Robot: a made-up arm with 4 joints. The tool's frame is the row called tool. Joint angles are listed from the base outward. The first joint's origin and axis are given. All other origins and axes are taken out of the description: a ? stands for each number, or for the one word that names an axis. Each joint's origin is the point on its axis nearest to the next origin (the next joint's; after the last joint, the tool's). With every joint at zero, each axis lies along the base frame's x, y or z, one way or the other. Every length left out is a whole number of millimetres.
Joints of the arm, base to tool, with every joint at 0 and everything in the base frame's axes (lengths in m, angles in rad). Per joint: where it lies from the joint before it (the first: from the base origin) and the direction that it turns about. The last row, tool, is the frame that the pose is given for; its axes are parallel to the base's.
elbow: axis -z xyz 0 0 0.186
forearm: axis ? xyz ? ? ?
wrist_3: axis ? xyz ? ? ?
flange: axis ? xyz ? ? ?
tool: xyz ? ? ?
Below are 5 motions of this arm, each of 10 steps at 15 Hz.
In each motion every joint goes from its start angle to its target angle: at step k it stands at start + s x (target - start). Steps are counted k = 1, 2, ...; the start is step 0. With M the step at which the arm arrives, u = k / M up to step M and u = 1 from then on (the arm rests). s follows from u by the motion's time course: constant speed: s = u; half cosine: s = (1 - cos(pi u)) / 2; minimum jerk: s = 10 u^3 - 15 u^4 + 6 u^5.
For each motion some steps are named. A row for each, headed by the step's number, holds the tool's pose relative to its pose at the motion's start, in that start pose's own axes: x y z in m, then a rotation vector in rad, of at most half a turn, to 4 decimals.
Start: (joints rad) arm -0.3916 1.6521 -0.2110 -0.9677
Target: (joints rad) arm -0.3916 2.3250 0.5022 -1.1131
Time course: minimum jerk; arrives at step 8
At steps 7, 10:
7: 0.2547 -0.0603 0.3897 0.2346 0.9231 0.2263
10: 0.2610 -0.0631 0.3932 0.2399 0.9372 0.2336

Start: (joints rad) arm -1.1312 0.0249 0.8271 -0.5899
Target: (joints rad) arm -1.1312 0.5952 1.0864 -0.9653
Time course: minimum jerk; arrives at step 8
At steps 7, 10:
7: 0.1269 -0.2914 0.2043 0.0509 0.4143 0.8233
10: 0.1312 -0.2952 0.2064 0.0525 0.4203 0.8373

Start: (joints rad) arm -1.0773 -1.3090 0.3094 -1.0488
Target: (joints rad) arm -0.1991 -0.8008 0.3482 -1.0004
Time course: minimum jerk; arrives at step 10
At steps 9, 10:
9: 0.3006 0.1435 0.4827 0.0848 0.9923 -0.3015
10: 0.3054 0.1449 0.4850 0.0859 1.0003 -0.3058

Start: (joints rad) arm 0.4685 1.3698 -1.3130 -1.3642
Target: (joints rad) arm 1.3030 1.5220 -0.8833 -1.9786
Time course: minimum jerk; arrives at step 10
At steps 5, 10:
5: 0.0127 -0.0463 -0.1785 -0.0258 -0.1991 0.2125
10: 0.0934 -0.0954 -0.3309 -0.0673 -0.3981 0.4350

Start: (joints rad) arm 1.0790 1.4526 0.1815 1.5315
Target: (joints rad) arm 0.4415 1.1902 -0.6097 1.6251
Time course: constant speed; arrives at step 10
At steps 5, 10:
5: 0.0907 0.0062 0.0251 0.1299 0.0793 0.0135
10: 0.1904 -0.0005 0.0801 0.2094 0.1673 0.1119

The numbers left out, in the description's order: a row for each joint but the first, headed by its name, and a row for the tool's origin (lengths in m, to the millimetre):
forearm: axis +y, xyz -0.068 -0.135 0
wrist_3: axis -x, xyz -0.253 0 -0.14
flange: axis -z, xyz 0 -0.032 0.109
tool: xyz -0.331 -0.048 0

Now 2 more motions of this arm.
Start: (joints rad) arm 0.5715 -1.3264 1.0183 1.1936
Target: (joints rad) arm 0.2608 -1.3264 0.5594 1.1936
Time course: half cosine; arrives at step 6
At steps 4, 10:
4: 0.0674 -0.0351 0.1018 0.2497 0.5144 0.0378
10: 0.1013 -0.0515 0.1220 0.3306 0.6867 0.0541

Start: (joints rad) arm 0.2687 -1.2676 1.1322 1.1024
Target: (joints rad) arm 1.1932 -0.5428 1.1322 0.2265
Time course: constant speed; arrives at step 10
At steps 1, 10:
1: 0.0224 -0.0582 0.0094 -0.0939 -0.0473 0.1400
10: 0.2505 -0.1268 0.4949 -1.1491 0.1928 1.1406

